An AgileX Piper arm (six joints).
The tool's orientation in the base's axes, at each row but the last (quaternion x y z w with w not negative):
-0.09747 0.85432 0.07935 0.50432
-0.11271 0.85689 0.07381 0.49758
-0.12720 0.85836 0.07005 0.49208
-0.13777 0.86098 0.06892 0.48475
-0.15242 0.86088 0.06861 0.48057
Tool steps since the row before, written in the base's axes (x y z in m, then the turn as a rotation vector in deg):
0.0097 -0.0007 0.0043 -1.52 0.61 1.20
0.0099 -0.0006 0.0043 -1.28 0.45 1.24
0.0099 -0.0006 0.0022 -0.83 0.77 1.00
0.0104 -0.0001 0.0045 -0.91 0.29 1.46
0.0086 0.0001 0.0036 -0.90 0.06 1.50
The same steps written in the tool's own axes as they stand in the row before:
-0.0083 -0.0029 0.0060 -0.39 1.01 -1.72
-0.0084 -0.0032 0.0060 -0.52 0.79 -1.58
-0.0066 -0.0034 0.0069 -0.58 0.97 -1.00
-0.0089 -0.0033 0.0061 -0.85 0.53 -1.43
-0.0073 -0.0028 0.0051 -0.84 0.31 -1.50

